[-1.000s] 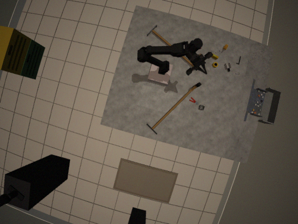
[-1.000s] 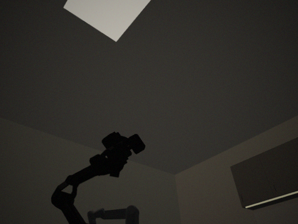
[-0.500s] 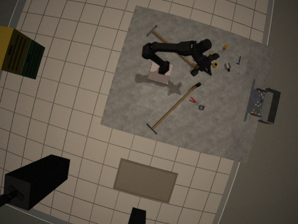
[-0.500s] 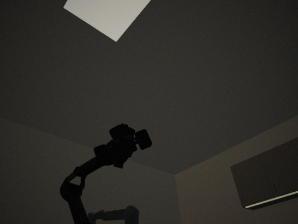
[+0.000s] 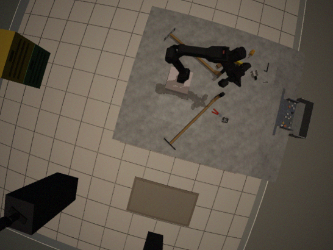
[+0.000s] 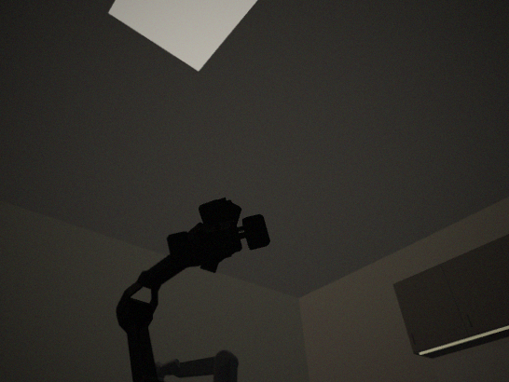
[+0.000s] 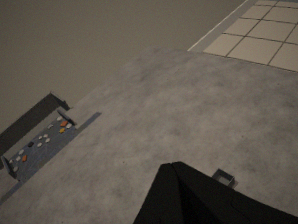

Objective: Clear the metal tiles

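Right now the small box is 11 cm ahead of my gripper tip, 16 cm to the right of it and 37 cm below it. Round my gripper tip: yellow ring 17 cm ahead, 29 cm to the left, 37 cm below; then brown block 2 cm behind, 32 cm to the left, 37 cm below; then long scraper 16 cm behind, 22 cm to the right, 32 cm below.
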